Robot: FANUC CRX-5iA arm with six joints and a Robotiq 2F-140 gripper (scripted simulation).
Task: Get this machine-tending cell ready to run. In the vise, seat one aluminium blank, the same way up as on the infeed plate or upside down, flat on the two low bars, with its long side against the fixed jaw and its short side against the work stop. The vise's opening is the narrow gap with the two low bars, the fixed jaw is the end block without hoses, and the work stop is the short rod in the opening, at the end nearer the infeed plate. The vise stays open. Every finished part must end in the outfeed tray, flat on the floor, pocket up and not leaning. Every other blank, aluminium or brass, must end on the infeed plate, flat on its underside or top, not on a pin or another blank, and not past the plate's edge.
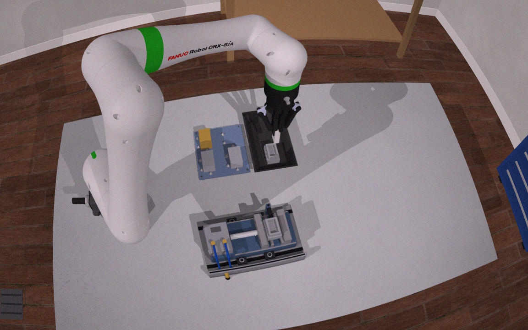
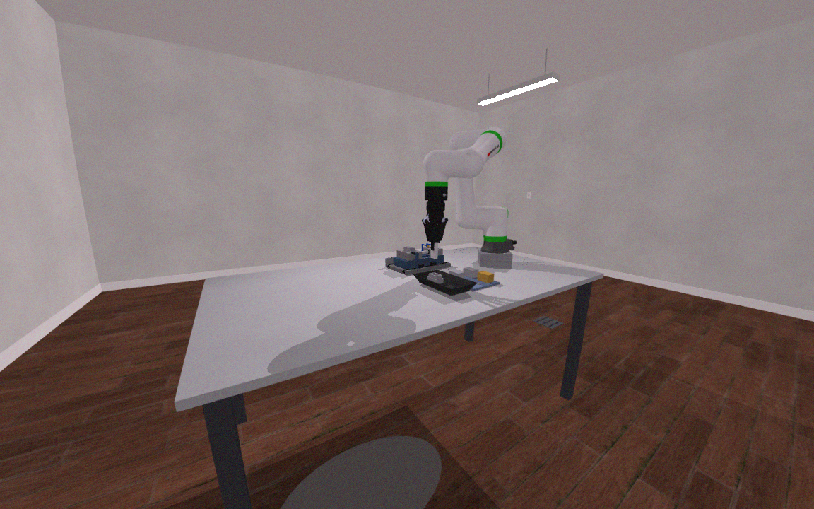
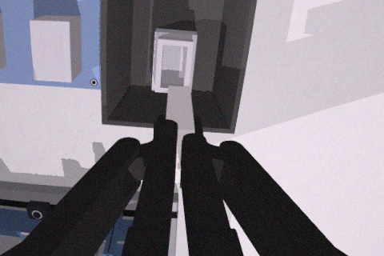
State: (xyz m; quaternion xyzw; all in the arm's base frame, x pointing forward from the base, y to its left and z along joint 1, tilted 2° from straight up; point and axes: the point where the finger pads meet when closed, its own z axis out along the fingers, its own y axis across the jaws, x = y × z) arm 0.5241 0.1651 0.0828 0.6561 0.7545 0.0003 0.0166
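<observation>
Right now my hand is 230 mm to the left of the dark work stop rod, 60 mm above it and 40 mm past it. Round my hand: fixed jaw 270 mm to the right, 70 mm below; then blue infeed plate 170 mm behind, 150 mm below, 40 mm to the left; then brass blank 220 mm behind, 120 mm below, 80 mm to the left.
</observation>
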